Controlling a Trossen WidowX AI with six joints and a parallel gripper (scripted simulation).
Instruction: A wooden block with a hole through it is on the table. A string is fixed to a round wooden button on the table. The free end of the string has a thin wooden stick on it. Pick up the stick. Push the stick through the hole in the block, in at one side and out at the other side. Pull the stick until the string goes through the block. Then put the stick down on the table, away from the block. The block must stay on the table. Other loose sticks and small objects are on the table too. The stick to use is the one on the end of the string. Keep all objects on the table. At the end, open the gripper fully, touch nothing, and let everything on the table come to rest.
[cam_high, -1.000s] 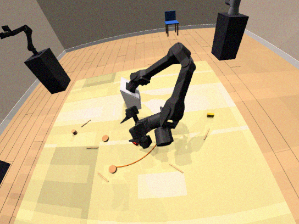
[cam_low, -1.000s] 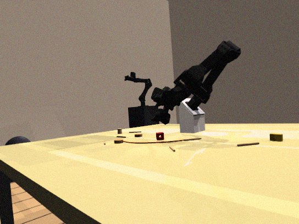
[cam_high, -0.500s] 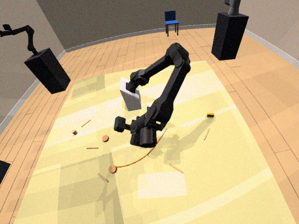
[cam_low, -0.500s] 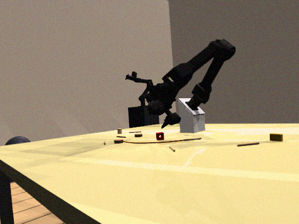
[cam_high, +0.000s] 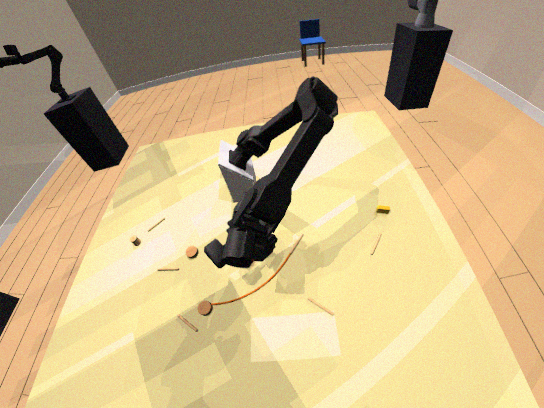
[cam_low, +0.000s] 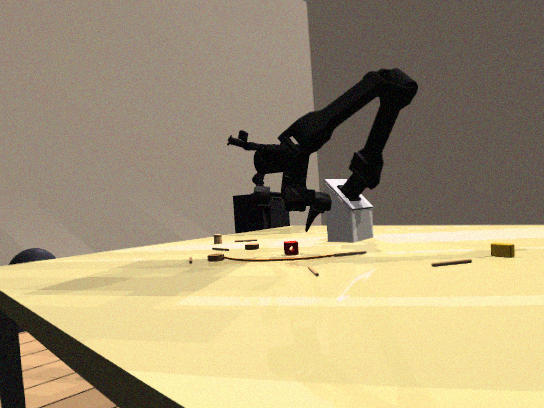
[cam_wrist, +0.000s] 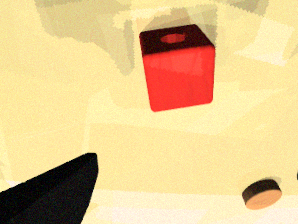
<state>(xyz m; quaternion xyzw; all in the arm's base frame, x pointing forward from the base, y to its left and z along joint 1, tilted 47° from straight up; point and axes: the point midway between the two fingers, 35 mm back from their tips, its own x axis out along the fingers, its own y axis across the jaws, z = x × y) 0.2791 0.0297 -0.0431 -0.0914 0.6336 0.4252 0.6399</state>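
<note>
Now: gripper tip 20 mm short of the red block, 20 mm to the right of it and 40 mm above it. From my gripper tip the other things lie so: thin wooden stick 160 mm to the left, 50 mm below; then round wooden button 150 mm ahead, 110 mm to the right, 50 mm below; then small cylinder 110 mm behind, 390 mm to the right, 40 mm below.
</note>
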